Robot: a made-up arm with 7 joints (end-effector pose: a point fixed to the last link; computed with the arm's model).
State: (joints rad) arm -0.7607 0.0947 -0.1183 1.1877 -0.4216 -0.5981 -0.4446
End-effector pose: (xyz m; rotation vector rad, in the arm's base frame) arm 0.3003 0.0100 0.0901 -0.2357 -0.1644 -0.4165
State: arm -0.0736 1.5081 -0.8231 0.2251 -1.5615 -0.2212 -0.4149
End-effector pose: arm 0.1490 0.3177 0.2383 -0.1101 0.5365 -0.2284
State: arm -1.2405 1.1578 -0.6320 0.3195 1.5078 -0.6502 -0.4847
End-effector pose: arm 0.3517 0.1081 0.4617 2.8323 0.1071 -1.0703
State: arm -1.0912 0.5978 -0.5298 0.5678 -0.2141 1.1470 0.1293
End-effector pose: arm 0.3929 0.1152 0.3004 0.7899 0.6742 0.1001
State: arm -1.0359 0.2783 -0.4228 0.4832 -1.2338 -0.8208 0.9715
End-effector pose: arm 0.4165 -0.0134 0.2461 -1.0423 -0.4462 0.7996
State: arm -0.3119 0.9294 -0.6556 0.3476 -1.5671 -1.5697 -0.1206
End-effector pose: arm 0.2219 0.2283 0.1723 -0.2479 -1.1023 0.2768
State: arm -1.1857 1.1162 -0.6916 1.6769 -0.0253 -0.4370 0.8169
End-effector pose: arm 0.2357 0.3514 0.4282 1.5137 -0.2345 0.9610
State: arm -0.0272 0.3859 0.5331 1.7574 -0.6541 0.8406 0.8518
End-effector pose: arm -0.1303 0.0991 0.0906 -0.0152 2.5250 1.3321
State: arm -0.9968 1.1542 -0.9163 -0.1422 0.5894 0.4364 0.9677
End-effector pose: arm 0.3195 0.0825 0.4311 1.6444 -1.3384 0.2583
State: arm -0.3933 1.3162 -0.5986 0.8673 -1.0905 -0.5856 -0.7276
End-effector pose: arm 0.1946 0.3597 0.2995 0.4381 0.0713 -0.4157
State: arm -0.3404 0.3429 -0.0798 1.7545 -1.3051 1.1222 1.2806
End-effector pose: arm -0.0319 0.1099 0.0797 0.3386 2.6379 1.0494
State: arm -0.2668 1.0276 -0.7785 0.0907 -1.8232 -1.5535 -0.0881
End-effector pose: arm 0.2090 0.2092 0.1675 -0.4934 -0.9345 0.4016
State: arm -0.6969 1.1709 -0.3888 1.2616 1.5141 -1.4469 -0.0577
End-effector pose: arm 0.2491 0.2856 0.2794 1.2626 0.4616 -1.8322
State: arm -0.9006 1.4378 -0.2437 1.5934 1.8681 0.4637 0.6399
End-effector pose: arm 0.2103 0.3592 0.4514 -2.7762 -0.9814 -0.0693
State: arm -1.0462 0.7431 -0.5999 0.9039 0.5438 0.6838 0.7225
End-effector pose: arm 0.3760 0.1779 0.3474 1.8952 -0.0137 0.6825
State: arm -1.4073 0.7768 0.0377 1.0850 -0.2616 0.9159 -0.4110
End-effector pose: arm 0.3714 0.2049 0.3814 -0.1294 0.4392 0.0340
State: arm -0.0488 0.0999 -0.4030 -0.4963 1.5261 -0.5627 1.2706
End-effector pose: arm 0.1692 -0.0516 0.2744 0.6018 -1.8547 0.3462
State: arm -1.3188 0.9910 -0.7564 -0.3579 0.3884 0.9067 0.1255
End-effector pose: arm 0.3151 0.0370 0.5186 1.4545 -0.7511 0.1190
